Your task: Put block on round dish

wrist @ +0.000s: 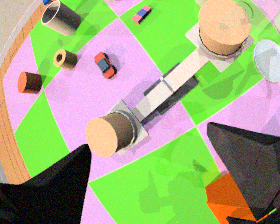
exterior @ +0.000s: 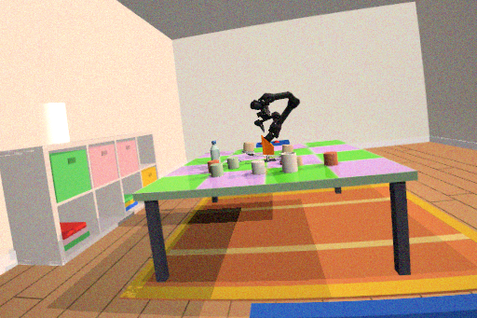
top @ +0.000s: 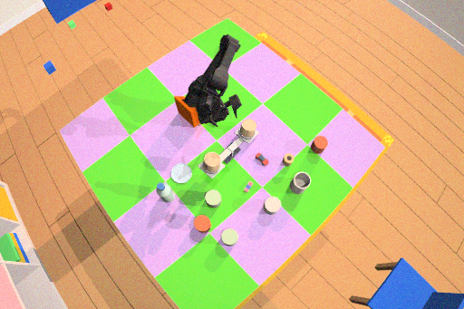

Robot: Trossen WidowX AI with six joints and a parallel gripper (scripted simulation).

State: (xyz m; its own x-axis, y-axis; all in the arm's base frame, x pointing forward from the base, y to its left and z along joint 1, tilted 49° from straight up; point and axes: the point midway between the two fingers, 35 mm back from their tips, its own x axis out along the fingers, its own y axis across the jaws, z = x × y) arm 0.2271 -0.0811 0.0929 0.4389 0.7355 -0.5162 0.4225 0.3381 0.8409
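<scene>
Right now the tan cup is 14 cm below my gripper tip, 12 cm to the left of it and 4 cm ahead of it. The rest, counted from my gripper tip: toy car (19 cm below, 19 cm ahead, 5 cm to the left); grey block (16 cm below, 10 cm to the left, 4 cm ahead); small grey balance (18 cm below, 6 cm ahead, 3 cm to the right).
</scene>
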